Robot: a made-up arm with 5 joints. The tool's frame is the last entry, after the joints.
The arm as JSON. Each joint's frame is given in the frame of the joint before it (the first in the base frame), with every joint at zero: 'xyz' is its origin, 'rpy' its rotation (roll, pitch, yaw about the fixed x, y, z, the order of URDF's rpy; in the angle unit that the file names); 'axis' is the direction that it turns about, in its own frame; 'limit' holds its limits. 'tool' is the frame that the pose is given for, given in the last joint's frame.
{
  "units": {
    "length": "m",
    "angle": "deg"
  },
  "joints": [
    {
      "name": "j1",
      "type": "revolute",
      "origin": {
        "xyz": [
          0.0,
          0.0,
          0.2
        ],
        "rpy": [
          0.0,
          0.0,
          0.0
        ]
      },
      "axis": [
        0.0,
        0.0,
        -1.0
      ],
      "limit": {
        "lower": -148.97,
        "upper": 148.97
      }
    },
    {
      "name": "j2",
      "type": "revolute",
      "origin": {
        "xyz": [
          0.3,
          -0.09,
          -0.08
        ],
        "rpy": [
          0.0,
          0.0,
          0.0
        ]
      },
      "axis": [
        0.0,
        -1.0,
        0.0
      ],
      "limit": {
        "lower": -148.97,
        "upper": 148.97
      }
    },
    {
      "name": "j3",
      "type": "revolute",
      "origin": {
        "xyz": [
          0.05,
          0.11,
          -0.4
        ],
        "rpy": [
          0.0,
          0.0,
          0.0
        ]
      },
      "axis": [
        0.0,
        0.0,
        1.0
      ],
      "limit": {
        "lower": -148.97,
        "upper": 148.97
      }
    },
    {
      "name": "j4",
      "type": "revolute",
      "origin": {
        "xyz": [
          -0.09,
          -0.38,
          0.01
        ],
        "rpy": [
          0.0,
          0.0,
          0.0
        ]
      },
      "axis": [
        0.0,
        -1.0,
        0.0
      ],
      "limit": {
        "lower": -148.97,
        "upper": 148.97
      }
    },
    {
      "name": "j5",
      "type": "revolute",
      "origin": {
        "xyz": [
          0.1,
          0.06,
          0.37
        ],
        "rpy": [
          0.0,
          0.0,
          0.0
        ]
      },
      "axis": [
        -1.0,
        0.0,
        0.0
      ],
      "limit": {
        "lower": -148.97,
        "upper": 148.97
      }
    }
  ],
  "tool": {
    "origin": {
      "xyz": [
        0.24,
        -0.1,
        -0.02
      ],
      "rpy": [
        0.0,
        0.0,
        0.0
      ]
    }
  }
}
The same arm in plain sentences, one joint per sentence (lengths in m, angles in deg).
The arm has five revolute joints in a row. What follows holds with every joint at zero, and every direction is one of the base frame's.
The first joint is mounted 0.2000 m along +z from the base frame's origin and turns about -z, from -148.97 to 148.97 deg.
The second joint is mounted 0.3000 m along +x and 0.0900 m along -y and 0.0800 m along -z from the first joint and turns about -y, from -148.97 to 148.97 deg.
The third joint is mounted 0.0500 m along +x and 0.1100 m along +y and 0.4000 m along -z from the second joint and turns about +z, from -148.97 to 148.97 deg.
The fourth joint is mounted 0.0900 m along -x and 0.3800 m along -y and 0.0100 m along +z from the third joint and turns about -y, from -148.97 to 148.97 deg.
The fifth joint is mounted 0.1000 m along +x and 0.0600 m along +y and 0.3700 m along +z from the fourth joint and turns about -x, from -148.97 to 148.97 deg.
The tool frame, which is the frame that the pose is given for, is mounted 0.2400 m along +x and 0.1000 m along -y and 0.0200 m along -z from the fifth joint; its axes are parallel to the base frame's.

